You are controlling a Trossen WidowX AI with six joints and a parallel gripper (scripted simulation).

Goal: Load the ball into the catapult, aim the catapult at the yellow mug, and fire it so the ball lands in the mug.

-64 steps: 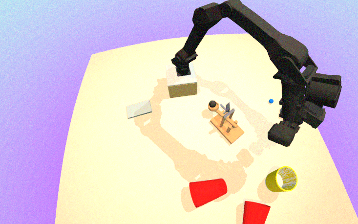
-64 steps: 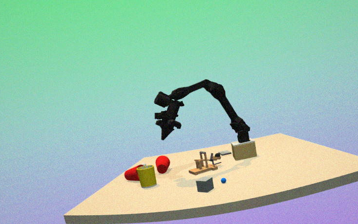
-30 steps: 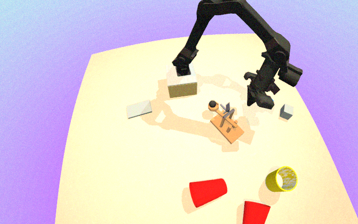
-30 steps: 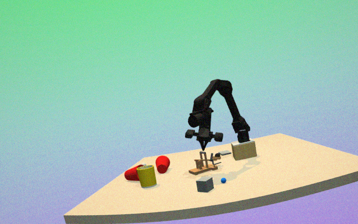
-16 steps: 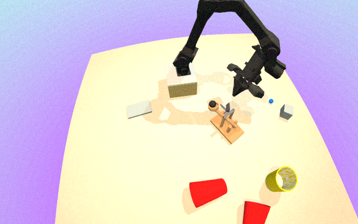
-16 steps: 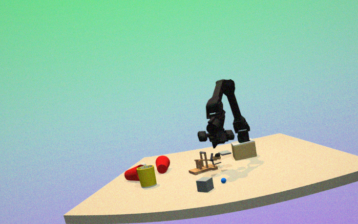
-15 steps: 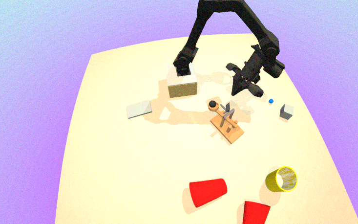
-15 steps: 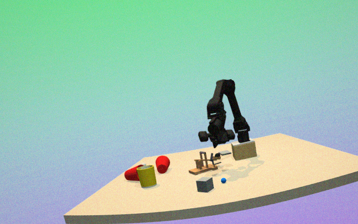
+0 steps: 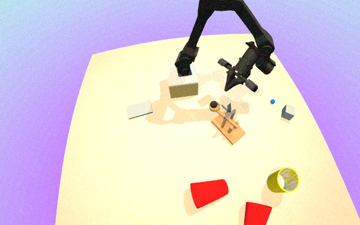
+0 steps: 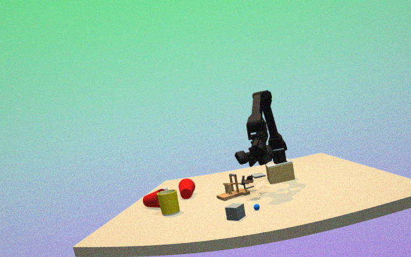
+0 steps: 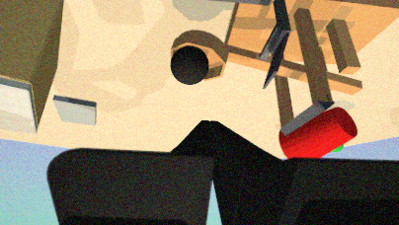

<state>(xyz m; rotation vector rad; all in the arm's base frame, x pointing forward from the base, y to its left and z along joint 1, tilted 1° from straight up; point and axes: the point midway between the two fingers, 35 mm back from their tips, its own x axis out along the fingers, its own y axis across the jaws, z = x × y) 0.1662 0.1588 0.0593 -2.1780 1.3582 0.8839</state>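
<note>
The black ball lies 1 cm ahead of my gripper tip, 4 cm to the right of it and 7 cm below it. The rest, counted from my gripper tip: blue ball (2 cm ahead, 28 cm to the left, 12 cm below); grey cube (11 cm ahead, 33 cm to the left, 11 cm below); wooden catapult (7 cm ahead, 1 cm to the right, 8 cm below).
</note>
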